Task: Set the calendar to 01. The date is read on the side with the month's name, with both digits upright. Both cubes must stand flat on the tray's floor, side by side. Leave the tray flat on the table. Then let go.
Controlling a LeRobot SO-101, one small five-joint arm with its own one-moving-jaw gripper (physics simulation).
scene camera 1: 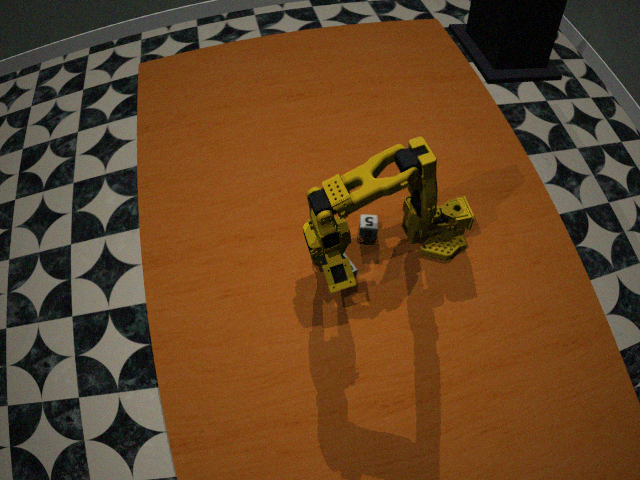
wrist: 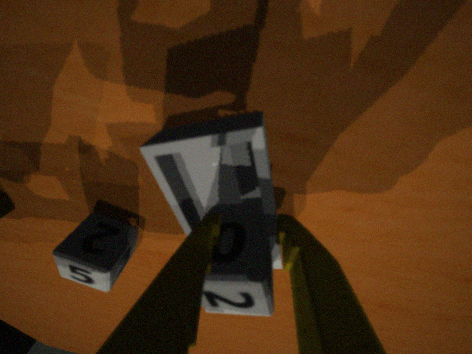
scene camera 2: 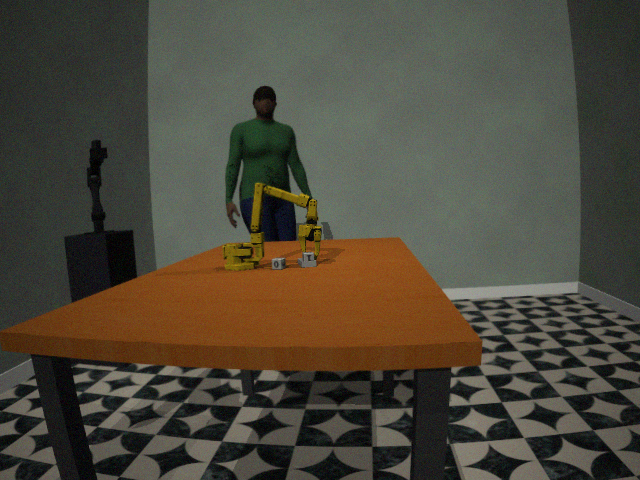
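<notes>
The tray (scene camera 2: 312,264) (wrist: 215,127) rests on the table, largely hidden by the arm in scene camera 1. One cube (scene camera 2: 308,256) (wrist: 230,245) is at its near end in the wrist view, with a dark face reading 0 and a brighter one reading 2; scene camera 2 shows a 1. How flat it sits is unclear. The other cube (scene camera 1: 368,227) (scene camera 2: 278,263) (wrist: 95,250) is on the table between tray and arm base, 5 on its bright top. My gripper (scene camera 2: 310,254) (wrist: 250,220) is slightly open, jaws on either side of the tray cube, a narrow gap on the right.
The arm's base (scene camera 1: 439,232) (scene camera 2: 240,256) stands on the orange table (scene camera 1: 232,155) (scene camera 2: 258,310), beyond the loose cube from the tray. A person in green (scene camera 2: 264,149) stands behind the table. A dark pedestal (scene camera 1: 516,36) (scene camera 2: 100,263) is off the table.
</notes>
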